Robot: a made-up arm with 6 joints. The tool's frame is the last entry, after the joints.
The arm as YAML. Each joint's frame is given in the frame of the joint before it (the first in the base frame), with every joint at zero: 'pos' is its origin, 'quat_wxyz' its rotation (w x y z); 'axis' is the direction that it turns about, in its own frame. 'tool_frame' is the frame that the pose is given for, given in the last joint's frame.
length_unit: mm
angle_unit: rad
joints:
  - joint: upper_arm
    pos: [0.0, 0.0, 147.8]
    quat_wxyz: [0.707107, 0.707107, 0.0, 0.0]
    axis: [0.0, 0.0, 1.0]
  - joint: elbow
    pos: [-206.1, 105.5, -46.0]
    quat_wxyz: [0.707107, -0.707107, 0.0, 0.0]
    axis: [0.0, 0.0, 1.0]
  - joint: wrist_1
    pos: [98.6, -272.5, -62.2]
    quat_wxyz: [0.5, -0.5, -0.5, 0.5]
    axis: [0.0, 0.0, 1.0]
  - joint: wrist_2
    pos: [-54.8, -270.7, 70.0]
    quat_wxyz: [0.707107, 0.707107, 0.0, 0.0]
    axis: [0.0, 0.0, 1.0]
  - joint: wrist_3
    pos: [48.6, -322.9, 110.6]
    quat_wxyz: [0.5, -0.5, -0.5, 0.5]
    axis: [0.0, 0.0, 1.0]
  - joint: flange
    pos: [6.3, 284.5, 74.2]
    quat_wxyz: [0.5, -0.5, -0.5, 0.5]
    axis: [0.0, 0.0, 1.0]
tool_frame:
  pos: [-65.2, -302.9, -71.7]
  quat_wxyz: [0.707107, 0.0, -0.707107, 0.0]
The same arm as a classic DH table. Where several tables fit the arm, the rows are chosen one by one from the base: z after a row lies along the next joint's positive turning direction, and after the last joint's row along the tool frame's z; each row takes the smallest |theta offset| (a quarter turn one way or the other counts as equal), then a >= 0, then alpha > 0; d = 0 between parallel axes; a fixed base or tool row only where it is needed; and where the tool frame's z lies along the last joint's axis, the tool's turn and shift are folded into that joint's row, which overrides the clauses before.
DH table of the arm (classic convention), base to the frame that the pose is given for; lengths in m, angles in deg. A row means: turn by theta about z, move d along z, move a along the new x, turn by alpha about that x. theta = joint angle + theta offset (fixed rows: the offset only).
base (fixed): a 0  alpha 90  d 0.1478  theta0 0
upper_arm: a -0.2061  alpha -90  d -0.046  theta0 0
elbow: a 0.2725  alpha 90  d 0.0433  theta0 -90
wrist_1: a 0.0548  alpha -90  d -0.0286  theta0 0
wrist_2: a 0.3229  alpha 90  d 0.3813  theta0 90
wrist_3: a 0.2845  alpha -90  d 0.0256  theta0 -90
flange: a 0.3029  alpha 90  d -0.078  theta0 -90
tool (fixed): a 0  alpha 0  d 0.0652  theta0 90

